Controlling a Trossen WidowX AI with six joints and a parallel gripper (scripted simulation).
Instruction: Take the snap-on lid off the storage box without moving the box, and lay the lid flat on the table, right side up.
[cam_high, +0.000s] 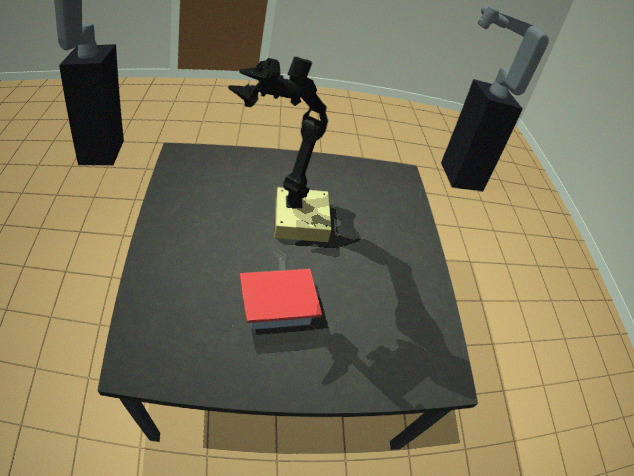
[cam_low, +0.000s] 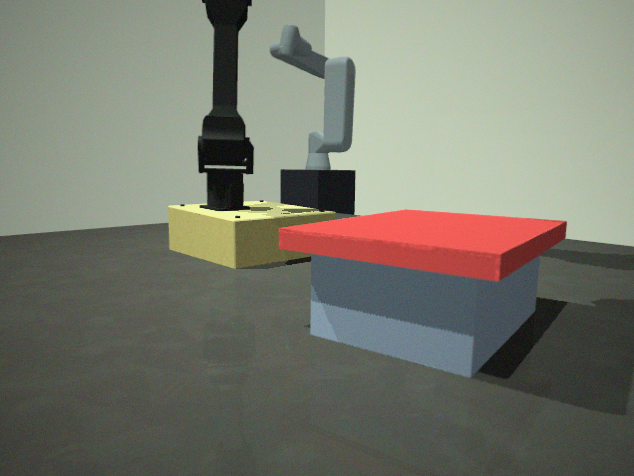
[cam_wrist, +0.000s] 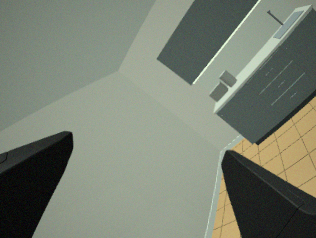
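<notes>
Now: gripper tip 63 cm above the lid, 26 cm short of it and 20 cm to the right of it. Also, from my gripper tip: storage box: 68 cm below, 26 cm ahead, 20 cm to the left.
</notes>
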